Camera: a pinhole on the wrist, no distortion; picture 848 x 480 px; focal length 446.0 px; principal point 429.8 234.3 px. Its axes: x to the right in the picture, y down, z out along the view. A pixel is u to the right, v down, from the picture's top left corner.
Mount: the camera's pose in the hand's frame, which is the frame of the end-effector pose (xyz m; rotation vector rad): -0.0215 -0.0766 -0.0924 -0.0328 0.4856 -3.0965
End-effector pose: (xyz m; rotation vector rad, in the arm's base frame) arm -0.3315 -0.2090 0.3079 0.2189 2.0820 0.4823
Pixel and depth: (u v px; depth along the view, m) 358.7 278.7 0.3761
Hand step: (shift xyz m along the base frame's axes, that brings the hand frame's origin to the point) 0.1976 -0.1260 -0.2503
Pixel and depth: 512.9 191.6 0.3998
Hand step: 0.3074 -0.1021 -0.1420
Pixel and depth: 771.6 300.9 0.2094
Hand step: 0.1852 -0.1911 0.0181
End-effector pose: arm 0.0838 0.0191 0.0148 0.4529 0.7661 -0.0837
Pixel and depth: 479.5 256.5 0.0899
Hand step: -0.0521 -0.0969 -0.0244
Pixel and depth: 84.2 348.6 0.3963
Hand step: 0.3053 -0.3415 -0.1524
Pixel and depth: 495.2 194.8 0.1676
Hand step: -0.0106 -0.1371 0.0329
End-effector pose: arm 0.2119 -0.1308 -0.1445 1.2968 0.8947 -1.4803
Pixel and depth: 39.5 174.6 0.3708
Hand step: -0.2120 -0.2691 -0.2669
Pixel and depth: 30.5 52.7 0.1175
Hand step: -0.0722 -0.0266 -0.0828
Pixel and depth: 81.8 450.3 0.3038
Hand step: -0.3363 -0.0894 -0.2110
